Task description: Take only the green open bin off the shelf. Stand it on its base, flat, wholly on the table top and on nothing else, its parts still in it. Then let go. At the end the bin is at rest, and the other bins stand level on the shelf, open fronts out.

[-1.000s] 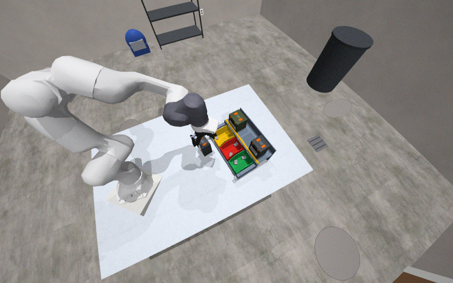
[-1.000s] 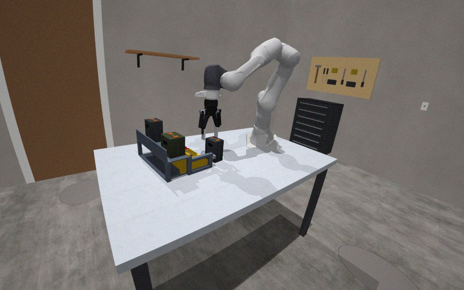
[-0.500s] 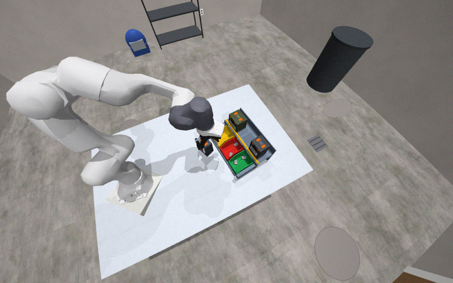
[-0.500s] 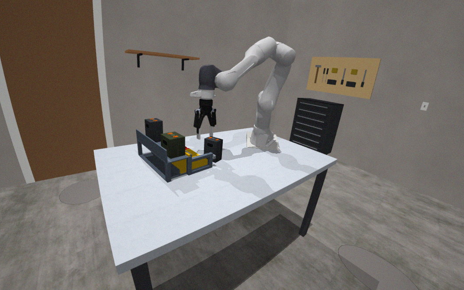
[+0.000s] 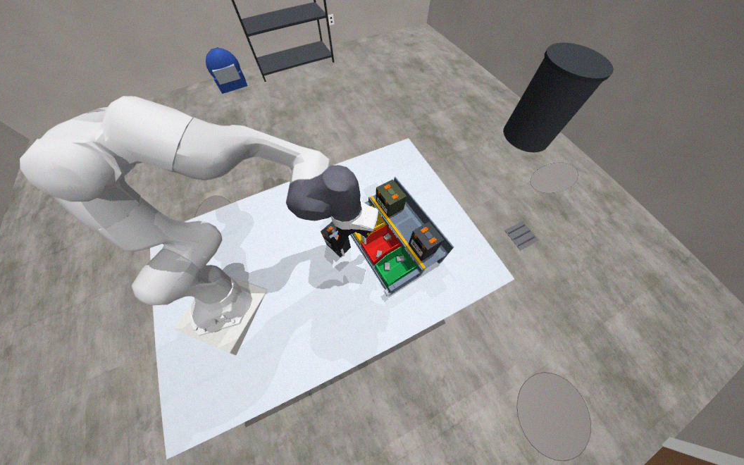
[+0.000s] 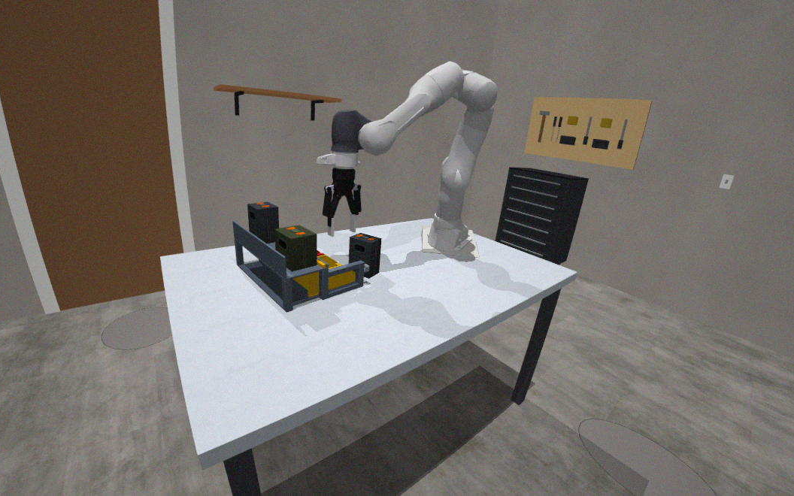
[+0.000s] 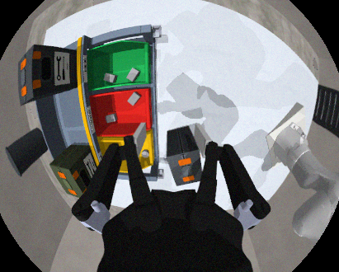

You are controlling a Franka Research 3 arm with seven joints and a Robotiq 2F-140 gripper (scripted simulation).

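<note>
The green open bin is 14 cm ahead of my hand, 13 cm to the right of it and 11 cm below it. The rest, counted from my hand: red bin: 13 cm ahead, 11 cm below, 1 cm to the right; then black box: 23 cm ahead, 13 cm to the right, 1 cm above; then yellow bin: 13 cm ahead, 11 cm below, 10 cm to the left.
</note>
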